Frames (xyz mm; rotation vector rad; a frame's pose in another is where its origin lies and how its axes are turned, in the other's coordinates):
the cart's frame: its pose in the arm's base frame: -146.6 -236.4 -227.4 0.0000 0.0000 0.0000
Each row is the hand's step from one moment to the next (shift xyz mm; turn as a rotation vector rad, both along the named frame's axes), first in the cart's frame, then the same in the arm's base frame.
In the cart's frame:
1: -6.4 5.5 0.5 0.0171 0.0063 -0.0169
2: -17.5 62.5 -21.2 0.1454 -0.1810 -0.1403
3: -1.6 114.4 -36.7 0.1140 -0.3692 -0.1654
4: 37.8 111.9 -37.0 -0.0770 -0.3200 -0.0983
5: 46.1 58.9 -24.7 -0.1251 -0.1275 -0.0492
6: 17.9 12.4 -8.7 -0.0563 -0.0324 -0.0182
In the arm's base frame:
1: -6.4 5.5 0.5 0.0171 0.0063 -0.0169
2: -17.5 62.5 -21.2 0.1454 -0.1810 -0.1403
3: -1.6 114.4 -36.7 0.1140 -0.3692 -0.1654
4: 37.8 111.9 -37.0 -0.0770 -0.3200 -0.0983
5: 46.1 58.9 -24.7 -0.1251 -0.1275 -0.0492
6: 17.9 12.4 -8.7 -0.0563 -0.0324 -0.0182

